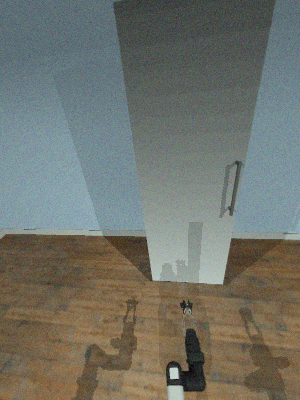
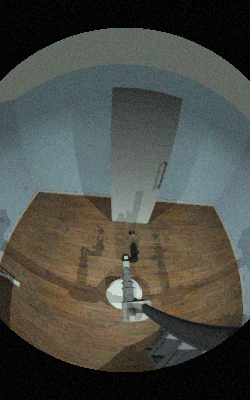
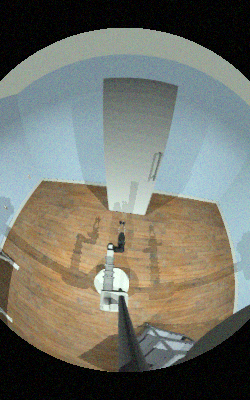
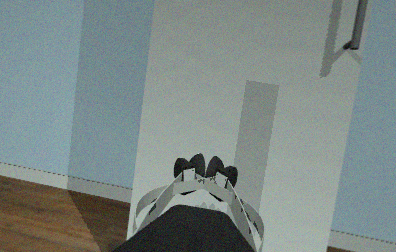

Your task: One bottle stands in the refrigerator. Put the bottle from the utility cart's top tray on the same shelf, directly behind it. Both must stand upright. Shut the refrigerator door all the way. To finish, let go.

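Note:
The refrigerator door (image 1: pixel 185 125) (image 2: pixel 140 150) (image 3: pixel 135 140) (image 4: pixel 200 75) faces me with its flat grey front and covers the inside. No gap or shelf shows around it, but its hinge side and seal are too unclear to judge fully. Its bar handle (image 1: pixel 234 190) (image 2: pixel 160 175) (image 3: pixel 156 166) (image 4: pixel 359 22) is near the right edge. My gripper (image 1: pixel 186 304) (image 2: pixel 132 233) (image 3: pixel 121 222) (image 4: pixel 205 168) is shut and empty, low in front of the door, left of and below the handle. Neither bottle shows; the shelves are hidden.
The grey utility cart (image 2: pixel 172 345) (image 3: pixel 172 345) is partly visible at the lower right, behind my mast. A white-edged piece of furniture (image 2: pixel 10 277) (image 3: pixel 9 260) shows at the left edge. Blue walls (image 1: pixel 55 150) stand behind and beside the refrigerator.

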